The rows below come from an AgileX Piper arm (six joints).
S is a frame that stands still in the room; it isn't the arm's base.
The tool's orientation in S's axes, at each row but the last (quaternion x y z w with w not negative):
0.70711, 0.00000, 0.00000, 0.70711
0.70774, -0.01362, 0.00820, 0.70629
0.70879, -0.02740, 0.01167, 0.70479
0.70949, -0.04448, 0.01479, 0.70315
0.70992, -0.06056, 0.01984, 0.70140
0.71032, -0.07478, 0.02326, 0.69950
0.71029, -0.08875, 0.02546, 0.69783
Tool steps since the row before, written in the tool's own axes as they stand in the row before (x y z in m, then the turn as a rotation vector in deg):
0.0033, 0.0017, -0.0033, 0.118, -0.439, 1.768
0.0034, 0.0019, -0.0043, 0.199, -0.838, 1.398
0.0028, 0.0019, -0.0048, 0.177, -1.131, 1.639
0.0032, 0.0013, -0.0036, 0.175, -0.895, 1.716
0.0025, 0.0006, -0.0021, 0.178, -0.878, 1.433
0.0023, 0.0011, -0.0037, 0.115, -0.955, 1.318
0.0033, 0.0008, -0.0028, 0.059, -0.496, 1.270
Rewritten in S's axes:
0.0033, 0.0033, 0.0017, 0.118, -1.768, -0.439
0.0034, 0.0043, 0.0020, 0.214, -1.398, -0.834
0.0028, 0.0047, 0.0021, 0.203, -1.637, -1.130
0.0032, 0.0035, 0.0016, 0.178, -1.715, -0.896
0.0025, 0.0019, 0.0009, 0.195, -1.433, -0.874
0.0024, 0.0035, 0.0015, 0.152, -1.313, -0.957
0.0034, 0.0025, 0.0014, 0.027, -1.265, -0.511

